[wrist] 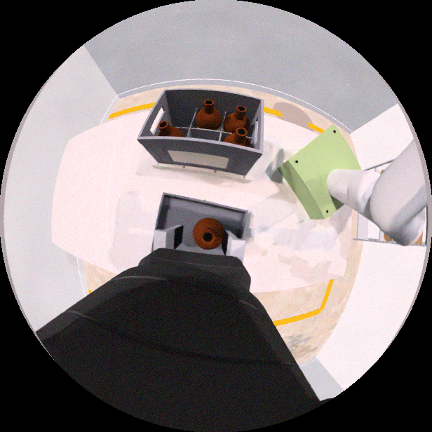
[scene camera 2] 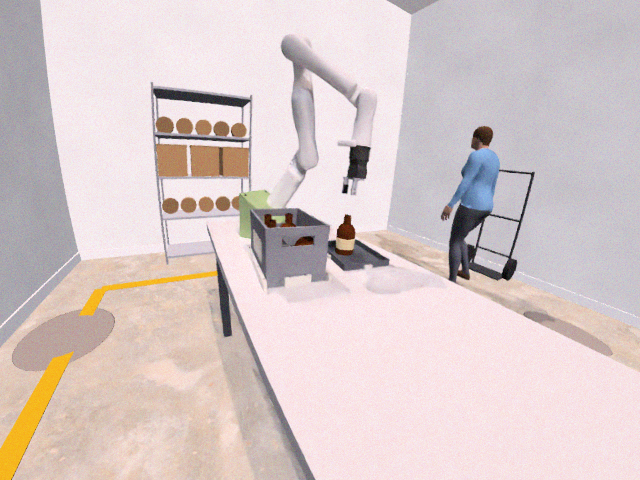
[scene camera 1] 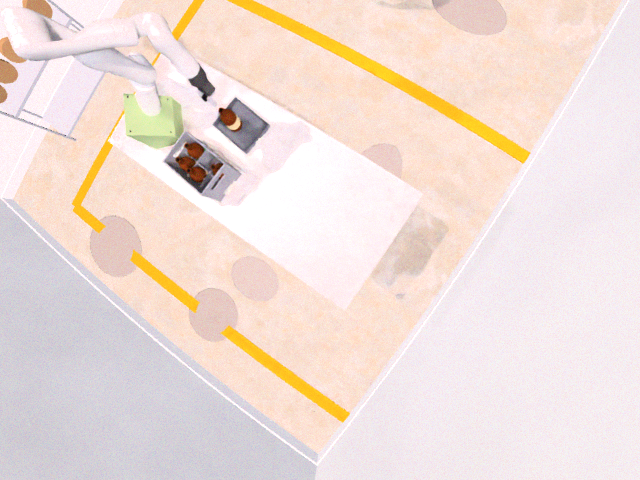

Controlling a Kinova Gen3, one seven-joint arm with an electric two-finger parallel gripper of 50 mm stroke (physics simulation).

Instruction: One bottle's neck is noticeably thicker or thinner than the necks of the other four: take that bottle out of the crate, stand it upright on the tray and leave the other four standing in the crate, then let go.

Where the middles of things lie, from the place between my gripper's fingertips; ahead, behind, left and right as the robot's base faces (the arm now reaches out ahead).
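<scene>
You'd find the brown bottle (wrist: 207,233) 1 cm to the left of my hand and 1 cm behind it, and it's 16 cm below my hand.
</scene>
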